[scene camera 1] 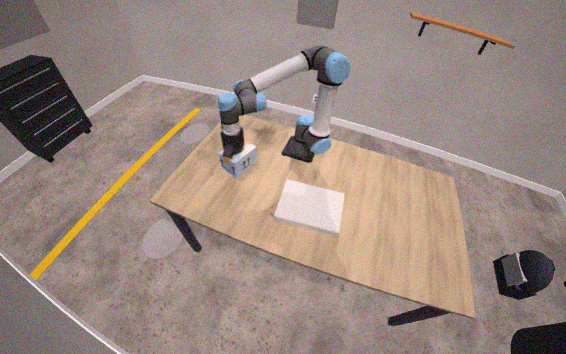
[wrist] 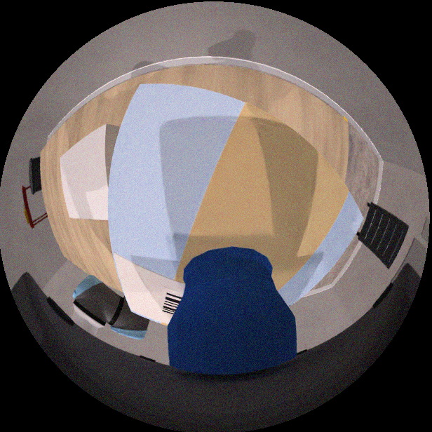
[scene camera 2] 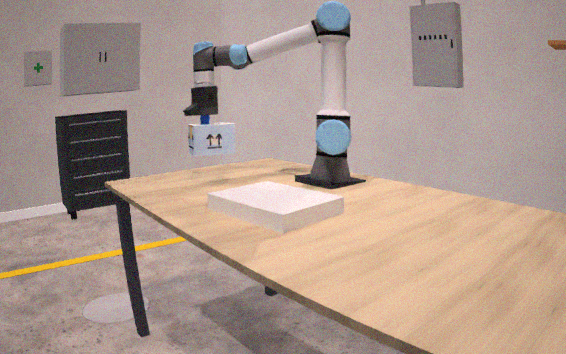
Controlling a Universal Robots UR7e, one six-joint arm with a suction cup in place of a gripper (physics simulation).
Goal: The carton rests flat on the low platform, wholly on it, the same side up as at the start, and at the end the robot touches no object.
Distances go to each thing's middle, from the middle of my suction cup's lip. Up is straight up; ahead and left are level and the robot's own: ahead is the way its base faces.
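Scene:
Relative to the carton (scene camera 1: 238,164), my suction cup is 20 mm past it and 70 mm above it. The low white platform (scene camera 2: 282,208) is 40 mm ahead of my suction cup, 420 mm to the left of it and 220 mm below it.

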